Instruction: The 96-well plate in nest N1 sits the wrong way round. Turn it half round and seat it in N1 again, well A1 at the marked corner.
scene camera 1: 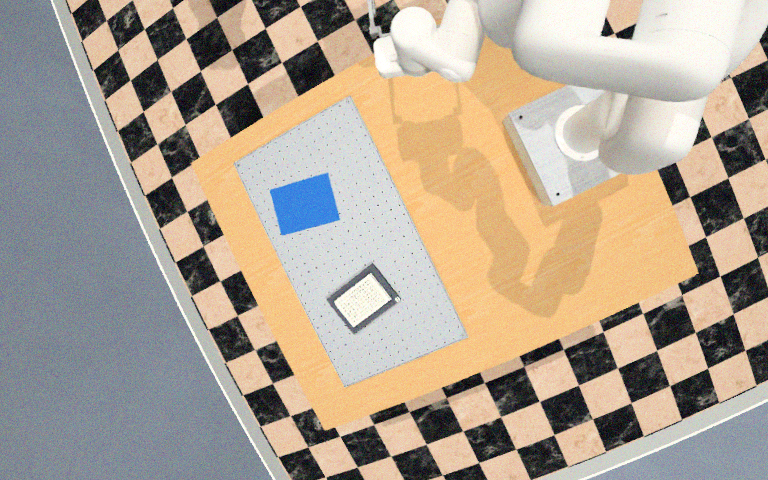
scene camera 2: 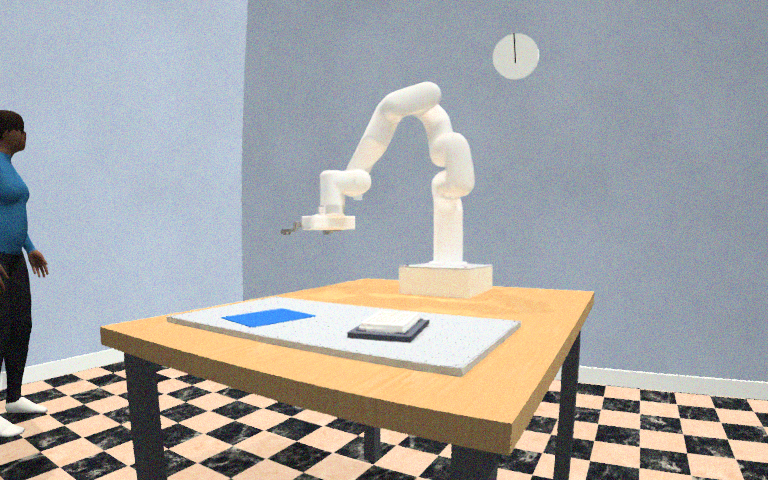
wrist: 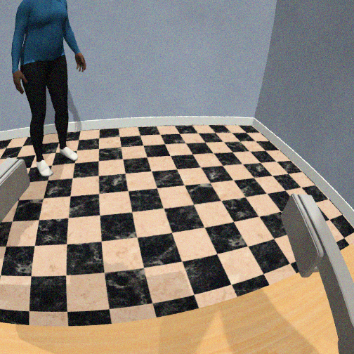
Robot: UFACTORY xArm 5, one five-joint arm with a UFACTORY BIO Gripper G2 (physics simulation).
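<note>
The white 96-well plate (scene camera 1: 362, 300) (scene camera 2: 390, 321) lies in the dark nest N1 (scene camera 1: 384, 283) (scene camera 2: 385, 336) on the grey perforated board. A small pale round mark (scene camera 1: 397, 298) shows at the nest's right corner in scene camera 1. The plate's wells are too small to tell which corner is A1. My gripper (scene camera 2: 307, 231) (wrist: 157, 210) is open and empty, its two fingers wide apart. It is high above the table's far side, well away from the plate and nest. Neither plate nor nest shows in the wrist view.
A flat blue rectangle (scene camera 1: 304, 203) (scene camera 2: 269, 317) lies on the same board (scene camera 1: 396, 243) (scene camera 2: 453, 339), apart from the nest. The arm's base block (scene camera 1: 538, 152) (scene camera 2: 445, 281) stands on the wooden table. A person (scene camera 2: 12, 186) (wrist: 45, 40) stands on the floor beyond the table.
</note>
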